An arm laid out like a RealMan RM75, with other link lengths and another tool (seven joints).
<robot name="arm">
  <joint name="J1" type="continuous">
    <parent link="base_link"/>
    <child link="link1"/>
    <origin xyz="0 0 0.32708" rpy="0 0 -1.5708"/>
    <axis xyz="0 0 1"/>
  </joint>
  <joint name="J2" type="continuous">
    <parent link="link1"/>
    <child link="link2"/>
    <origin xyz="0 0 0" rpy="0 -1.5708 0"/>
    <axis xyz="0 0 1"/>
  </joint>
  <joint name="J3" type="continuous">
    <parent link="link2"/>
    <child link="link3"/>
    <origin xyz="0.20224 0 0" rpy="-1.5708 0 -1.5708"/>
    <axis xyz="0 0 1"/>
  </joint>
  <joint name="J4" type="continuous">
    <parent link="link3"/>
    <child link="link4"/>
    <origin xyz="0 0 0" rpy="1.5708 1.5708 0"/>
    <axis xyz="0 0 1"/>
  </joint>
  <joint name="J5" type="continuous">
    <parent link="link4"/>
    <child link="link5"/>
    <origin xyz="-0.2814 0 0" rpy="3.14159 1.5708 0"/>
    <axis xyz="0 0 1"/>
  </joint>
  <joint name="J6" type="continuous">
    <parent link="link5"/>
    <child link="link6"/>
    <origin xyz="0 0 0" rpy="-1.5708 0 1.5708"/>
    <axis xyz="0 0 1"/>
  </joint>
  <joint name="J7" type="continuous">
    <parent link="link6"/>
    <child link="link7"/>
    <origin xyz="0 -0.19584 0" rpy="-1.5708 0 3.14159"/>
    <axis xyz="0 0 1"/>
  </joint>
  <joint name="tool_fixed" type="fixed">
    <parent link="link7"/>
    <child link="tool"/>
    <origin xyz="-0.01 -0.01 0.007" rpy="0 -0.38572 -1.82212"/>
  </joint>
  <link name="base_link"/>
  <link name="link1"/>
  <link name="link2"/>
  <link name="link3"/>
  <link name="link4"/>
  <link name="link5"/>
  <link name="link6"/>
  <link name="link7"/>
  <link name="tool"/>
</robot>
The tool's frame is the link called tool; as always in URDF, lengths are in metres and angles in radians. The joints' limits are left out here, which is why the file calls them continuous.
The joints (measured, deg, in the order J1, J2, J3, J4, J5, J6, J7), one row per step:
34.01 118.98 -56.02 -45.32 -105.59 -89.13 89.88
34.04 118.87 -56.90 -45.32 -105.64 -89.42 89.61
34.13 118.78 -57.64 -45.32 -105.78 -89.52 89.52
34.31 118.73 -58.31 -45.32 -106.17 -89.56 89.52
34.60 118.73 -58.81 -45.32 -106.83 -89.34 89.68
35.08 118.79 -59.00 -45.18 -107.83 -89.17 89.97
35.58 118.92 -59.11 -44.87 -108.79 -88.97 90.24
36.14 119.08 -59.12 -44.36 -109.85 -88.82 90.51
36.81 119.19 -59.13 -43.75 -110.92 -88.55 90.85
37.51 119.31 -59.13 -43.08 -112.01 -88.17 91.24
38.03 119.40 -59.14 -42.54 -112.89 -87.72 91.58
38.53 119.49 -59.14 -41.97 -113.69 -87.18 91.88
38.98 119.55 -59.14 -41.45 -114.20 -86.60 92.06
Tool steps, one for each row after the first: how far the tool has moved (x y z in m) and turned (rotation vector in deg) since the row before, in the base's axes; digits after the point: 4 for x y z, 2 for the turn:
-0.0006 -0.0026 -0.0025 -0.72 -0.53 0.83
-0.0005 -0.0016 -0.0022 -0.58 -0.55 0.57
-0.0003 -0.0014 -0.0026 -0.62 -0.73 0.52
0.0000 -0.0003 -0.0026 -0.44 -0.92 0.30
0.0001 -0.0001 -0.0027 -0.53 -0.99 0.15
0.0002 -0.0003 -0.0033 -0.56 -0.84 0.02
0.0006 -0.0008 -0.0039 -0.70 -0.82 -0.09
0.0006 -0.0002 -0.0038 -0.65 -0.89 -0.16
0.0007 0.0000 -0.0041 -0.60 -0.92 -0.25
0.0010 0.0003 -0.0032 -0.36 -0.80 -0.30
0.0011 0.0005 -0.0032 -0.25 -0.75 -0.33
0.0005 0.0010 -0.0026 -0.04 -0.53 -0.25

